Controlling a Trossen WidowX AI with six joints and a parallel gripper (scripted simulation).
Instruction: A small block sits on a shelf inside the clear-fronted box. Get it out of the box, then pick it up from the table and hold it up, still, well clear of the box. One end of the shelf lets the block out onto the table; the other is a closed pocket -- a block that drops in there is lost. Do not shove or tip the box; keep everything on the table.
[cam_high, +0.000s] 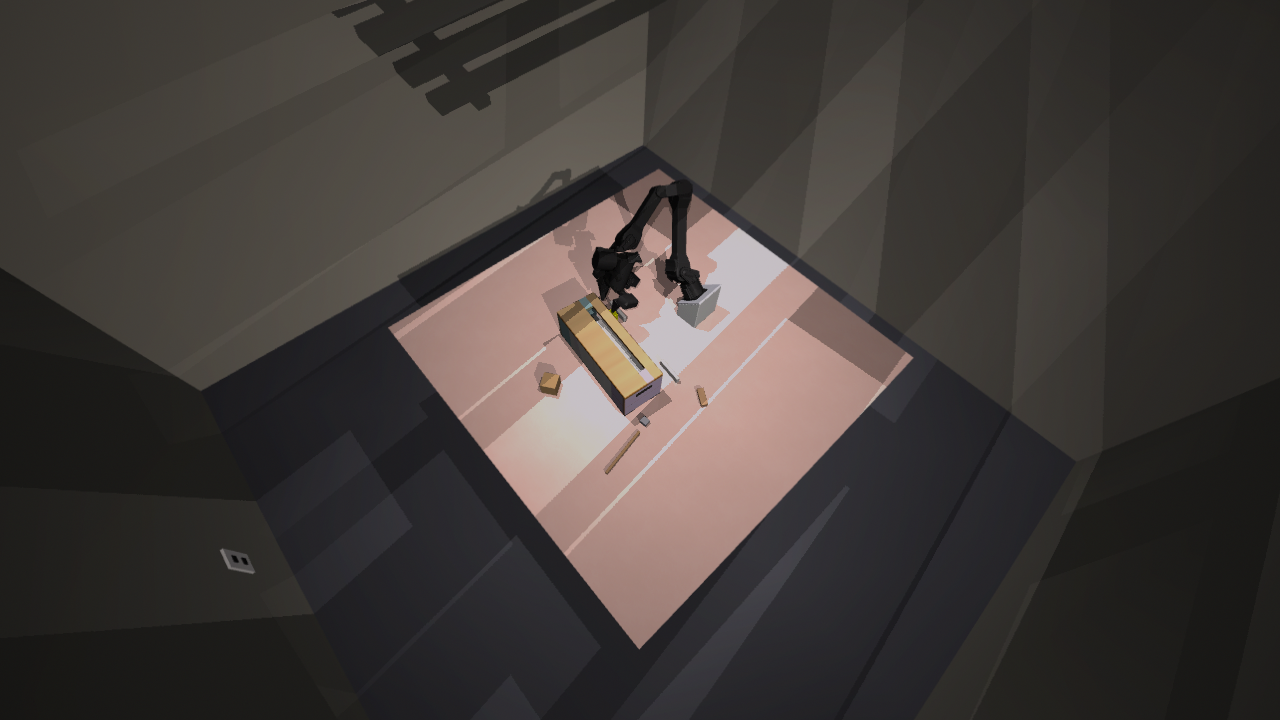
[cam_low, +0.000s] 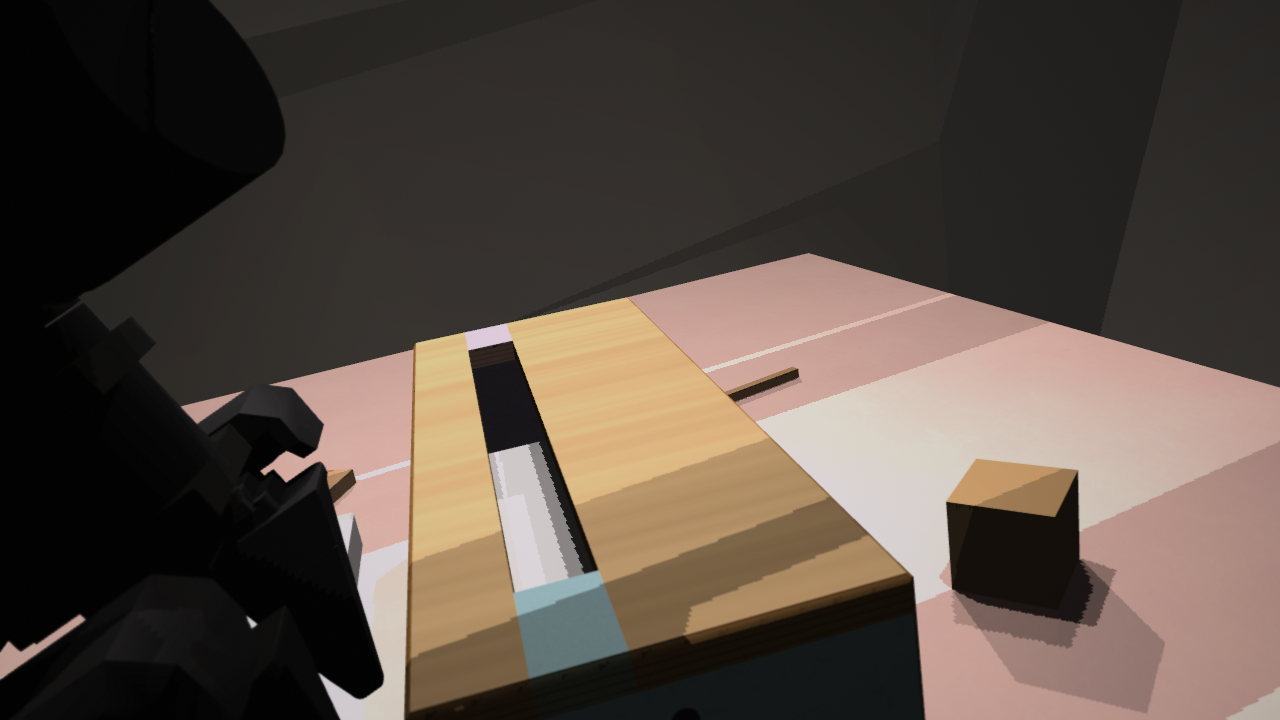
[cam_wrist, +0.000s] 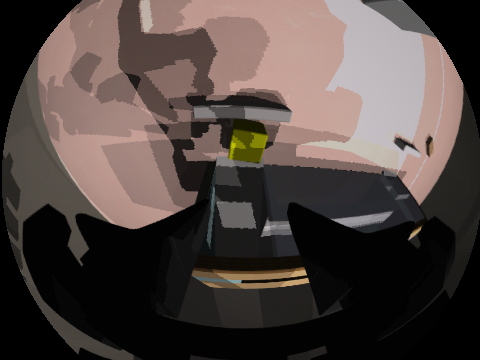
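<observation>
My gripper tip is 7 cm above the yellow block and 2 cm past it. Also, from my gripper tip: grey piece (36 cm to the left, 20 cm ahead, 8 cm below); wooden-topped box (13 cm to the left, 8 cm ahead, 2 cm below); brown cube (32 cm ahead, 6 cm below, 5 cm to the left).
</observation>
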